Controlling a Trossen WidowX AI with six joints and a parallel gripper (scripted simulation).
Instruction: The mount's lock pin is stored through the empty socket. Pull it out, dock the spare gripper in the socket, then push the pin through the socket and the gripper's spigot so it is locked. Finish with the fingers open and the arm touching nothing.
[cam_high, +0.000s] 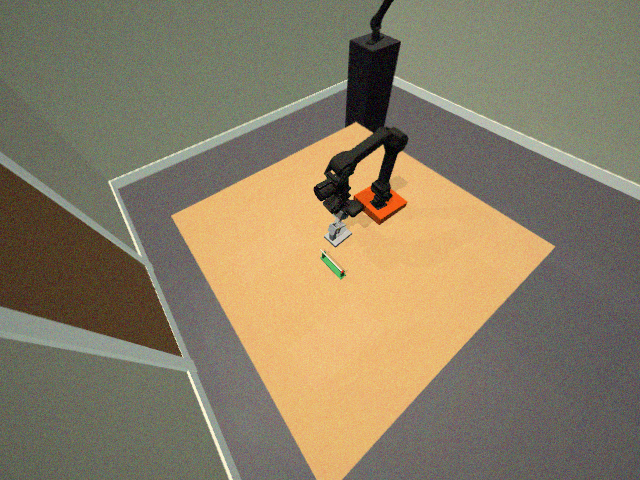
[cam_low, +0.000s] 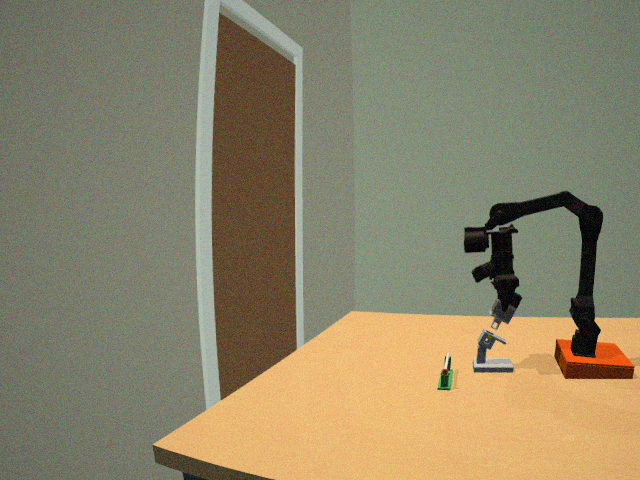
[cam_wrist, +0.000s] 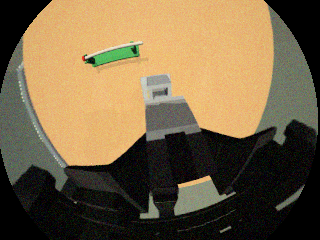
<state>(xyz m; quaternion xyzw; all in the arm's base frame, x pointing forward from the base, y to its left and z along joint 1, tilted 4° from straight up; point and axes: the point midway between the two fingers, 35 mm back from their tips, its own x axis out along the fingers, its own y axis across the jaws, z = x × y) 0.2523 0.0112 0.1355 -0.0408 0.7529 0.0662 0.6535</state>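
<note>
Now: gripper tip 130 mm short of the green bracket, 120 mm to the right of it and 140 mm above it. The rest, counted from my gripper tip: spare gripper: right at my gripper tip; grey mount: 30 mm ahead, 10 mm to the left, 110 mm below.
</note>
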